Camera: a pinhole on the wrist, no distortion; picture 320 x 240 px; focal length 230.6 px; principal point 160.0 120.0 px. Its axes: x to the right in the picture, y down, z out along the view. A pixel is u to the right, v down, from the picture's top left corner.
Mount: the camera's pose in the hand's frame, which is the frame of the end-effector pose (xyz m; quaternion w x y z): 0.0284 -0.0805 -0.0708 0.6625 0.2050 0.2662 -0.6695
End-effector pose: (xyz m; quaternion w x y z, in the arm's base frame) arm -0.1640 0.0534 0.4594 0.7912 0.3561 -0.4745 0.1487
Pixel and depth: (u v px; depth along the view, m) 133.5 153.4 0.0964
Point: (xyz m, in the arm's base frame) -0.0690 -0.0513 0.4495
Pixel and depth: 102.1 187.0 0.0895
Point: -0.0712 -0.0437 0.4656
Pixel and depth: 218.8 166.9 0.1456
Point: -0.0253 -0.1055 0.4377
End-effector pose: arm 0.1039 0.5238 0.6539 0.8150 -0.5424 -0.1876 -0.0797
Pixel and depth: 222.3 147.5 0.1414
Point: 0.0850 0.4607 0.8497
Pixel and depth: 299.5 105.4 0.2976
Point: -0.0188 0.4072 1.0290
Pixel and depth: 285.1 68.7 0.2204
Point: -0.0139 0.4249 0.9280
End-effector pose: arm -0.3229 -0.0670 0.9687 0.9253 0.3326 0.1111 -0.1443
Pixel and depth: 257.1 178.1 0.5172
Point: -0.3203 -0.6434 0.7147
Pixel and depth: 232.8 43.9 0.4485
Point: -0.5464 -0.5297 0.8693
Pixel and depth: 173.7 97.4 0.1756
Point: -0.3613 -0.2575 0.8903
